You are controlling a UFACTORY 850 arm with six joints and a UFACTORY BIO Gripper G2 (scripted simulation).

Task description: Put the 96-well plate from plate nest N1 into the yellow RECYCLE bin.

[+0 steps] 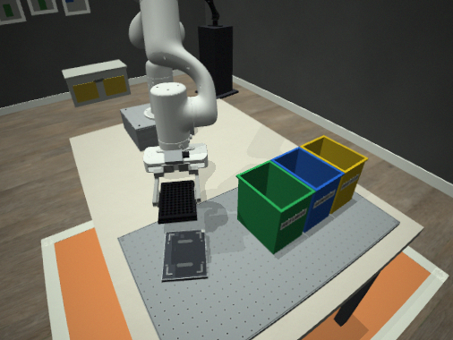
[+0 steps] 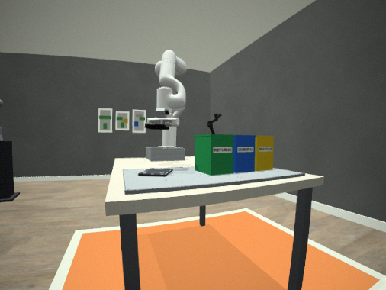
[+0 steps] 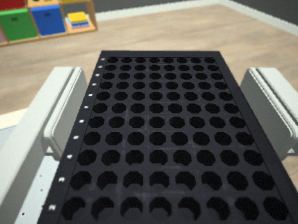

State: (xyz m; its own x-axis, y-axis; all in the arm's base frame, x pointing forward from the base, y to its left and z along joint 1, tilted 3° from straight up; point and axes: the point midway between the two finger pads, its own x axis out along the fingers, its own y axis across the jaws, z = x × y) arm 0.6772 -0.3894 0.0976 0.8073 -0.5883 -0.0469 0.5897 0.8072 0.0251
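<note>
Now: the yellow recycle bin 14 cm ahead of my hand, 51 cm to the left of it and 14 cm below it. Round my hand: plate nest N1: 22 cm below; then black 96-well plate: 1 cm below; then green bin: 10 cm ahead, 25 cm to the left, 14 cm below.
</note>
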